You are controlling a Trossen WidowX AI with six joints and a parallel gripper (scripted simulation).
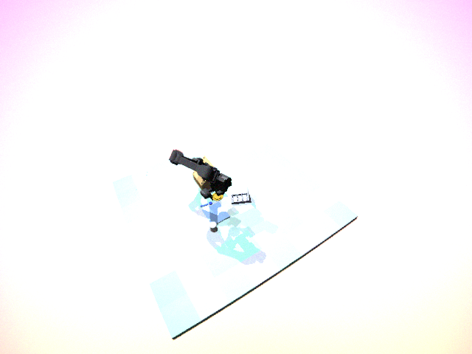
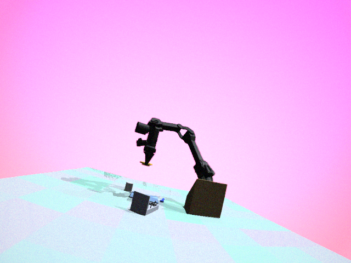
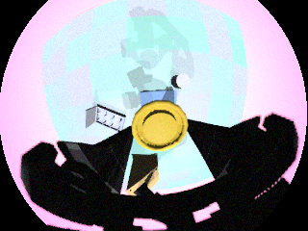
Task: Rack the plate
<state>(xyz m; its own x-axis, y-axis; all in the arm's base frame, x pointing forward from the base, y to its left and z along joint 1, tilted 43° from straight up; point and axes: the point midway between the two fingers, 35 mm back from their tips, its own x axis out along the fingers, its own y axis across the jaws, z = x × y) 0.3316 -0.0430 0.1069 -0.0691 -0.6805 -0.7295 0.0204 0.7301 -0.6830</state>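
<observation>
Now: the grey dish rack 180 mm to the left of my gripper tip, 150 mm below it and 30 mm behind it. Also, from my gripper tip: yellow plate (10 mm above); white cup (150 mm below, 90 mm to the right, 60 mm ahead); blue spoon (170 mm below, 140 mm behind, 20 mm to the right).
</observation>
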